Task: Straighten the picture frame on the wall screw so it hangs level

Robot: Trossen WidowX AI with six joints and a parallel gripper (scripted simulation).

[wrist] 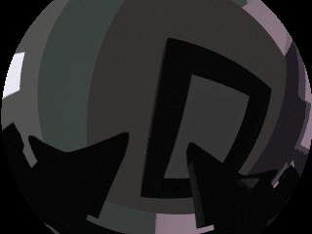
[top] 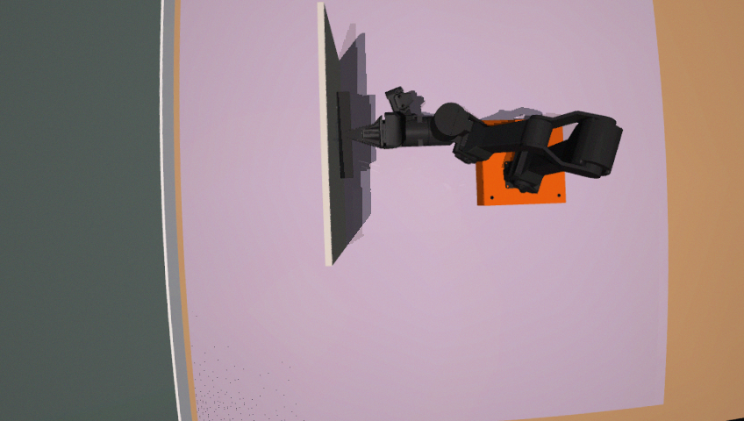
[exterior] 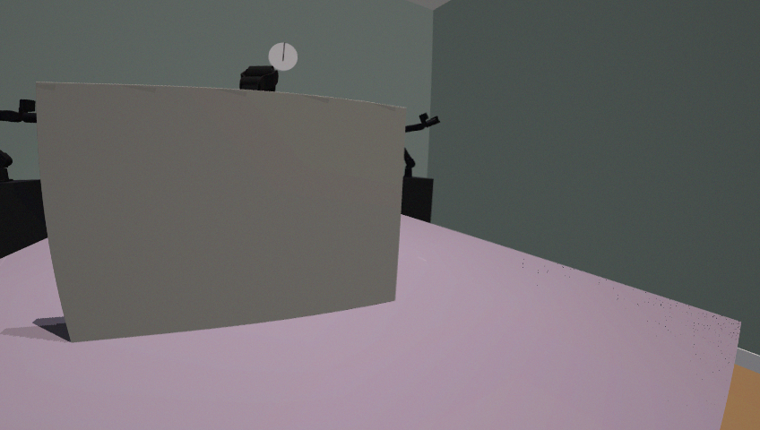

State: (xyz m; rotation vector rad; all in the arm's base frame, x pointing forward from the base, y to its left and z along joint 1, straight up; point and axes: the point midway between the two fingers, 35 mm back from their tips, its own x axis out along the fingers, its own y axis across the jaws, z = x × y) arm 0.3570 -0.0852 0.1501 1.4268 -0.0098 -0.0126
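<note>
Right now the picture frame is 1 cm ahead of my gripper tip, 1 cm to the right of it and 5 cm below it. Also, from my gripper tip: wall panel (2 cm ahead, 1 cm to the left, 6 cm below).
</note>
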